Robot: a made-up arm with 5 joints. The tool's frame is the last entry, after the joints.
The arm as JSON. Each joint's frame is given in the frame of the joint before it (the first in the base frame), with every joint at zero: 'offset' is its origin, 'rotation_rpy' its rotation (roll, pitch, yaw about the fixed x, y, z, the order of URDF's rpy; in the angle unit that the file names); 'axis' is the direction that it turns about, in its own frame. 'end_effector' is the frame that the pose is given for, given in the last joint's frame.
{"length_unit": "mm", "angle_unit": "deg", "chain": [
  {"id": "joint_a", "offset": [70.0, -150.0, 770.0], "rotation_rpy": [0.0, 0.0, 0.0], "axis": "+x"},
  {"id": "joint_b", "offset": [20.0, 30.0, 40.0], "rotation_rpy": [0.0, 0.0, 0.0], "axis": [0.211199, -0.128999, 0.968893]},
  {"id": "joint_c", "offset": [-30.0, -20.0, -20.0], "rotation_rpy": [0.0, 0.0, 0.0], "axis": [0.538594, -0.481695, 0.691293]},
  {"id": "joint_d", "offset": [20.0, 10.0, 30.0], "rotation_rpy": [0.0, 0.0, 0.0], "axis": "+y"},
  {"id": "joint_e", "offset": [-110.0, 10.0, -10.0], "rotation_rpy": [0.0, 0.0, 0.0], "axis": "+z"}
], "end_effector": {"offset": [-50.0, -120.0, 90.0], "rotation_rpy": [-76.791, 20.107, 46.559]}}
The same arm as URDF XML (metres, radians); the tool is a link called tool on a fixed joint. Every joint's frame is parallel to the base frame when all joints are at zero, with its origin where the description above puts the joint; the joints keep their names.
<robot name="arm">
  <link name="base_link"/>
  <link name="link1"/>
  <link name="link2"/>
  <link name="link3"/>
  <link name="link4"/>
  <link name="link5"/>
  <link name="tool"/>
  <joint name="joint_a" type="continuous">
    <parent link="base_link"/>
    <child link="link1"/>
    <origin xyz="0.07 -0.15 0.77"/>
    <axis xyz="1 0 0"/>
  </joint>
  <joint name="joint_b" type="continuous">
    <parent link="link1"/>
    <child link="link2"/>
    <origin xyz="0.02 0.03 0.04"/>
    <axis xyz="0.211199 -0.128999 0.968893"/>
  </joint>
  <joint name="joint_c" type="continuous">
    <parent link="link2"/>
    <child link="link3"/>
    <origin xyz="-0.03 -0.02 -0.02"/>
    <axis xyz="0.538594 -0.481695 0.691293"/>
  </joint>
  <joint name="joint_d" type="continuous">
    <parent link="link3"/>
    <child link="link4"/>
    <origin xyz="0.02 0.01 0.03"/>
    <axis xyz="0 1 0"/>
  </joint>
  <joint name="joint_e" type="continuous">
    <parent link="link4"/>
    <child link="link5"/>
    <origin xyz="-0.11 0.01 -0.01"/>
    <axis xyz="0 0 1"/>
  </joint>
  <joint name="tool_fixed" type="fixed">
    <parent link="link5"/>
    <child link="tool"/>
    <origin xyz="-0.05 -0.12 0.09" rpy="-1.3403 0.3509 0.8126"/>
  </joint>
</robot>

